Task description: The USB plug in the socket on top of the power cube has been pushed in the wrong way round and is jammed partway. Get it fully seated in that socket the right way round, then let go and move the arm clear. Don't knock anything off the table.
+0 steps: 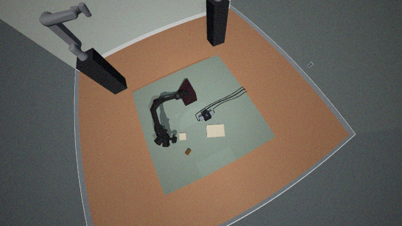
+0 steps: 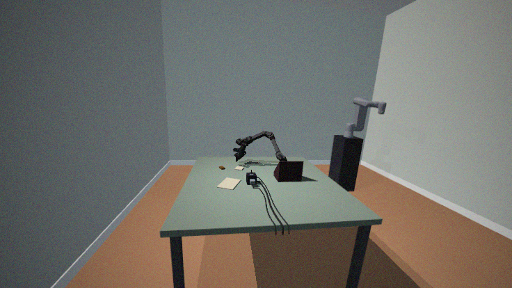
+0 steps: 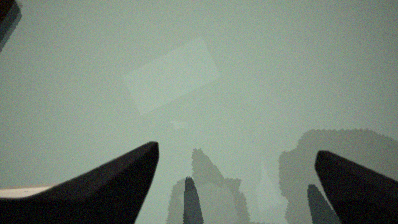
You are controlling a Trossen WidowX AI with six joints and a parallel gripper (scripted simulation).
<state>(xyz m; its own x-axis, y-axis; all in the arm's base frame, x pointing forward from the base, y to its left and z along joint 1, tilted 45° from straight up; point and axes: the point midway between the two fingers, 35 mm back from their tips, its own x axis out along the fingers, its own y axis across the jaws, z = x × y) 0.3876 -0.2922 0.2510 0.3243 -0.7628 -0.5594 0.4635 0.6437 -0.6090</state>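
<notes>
The small cream block is 1 cm behind my gripper tip, 15 cm to the left of it and 3 cm below it. Also, from my gripper tip: small brown block: 16 cm ahead, 13 cm to the left, 3 cm below.
</notes>
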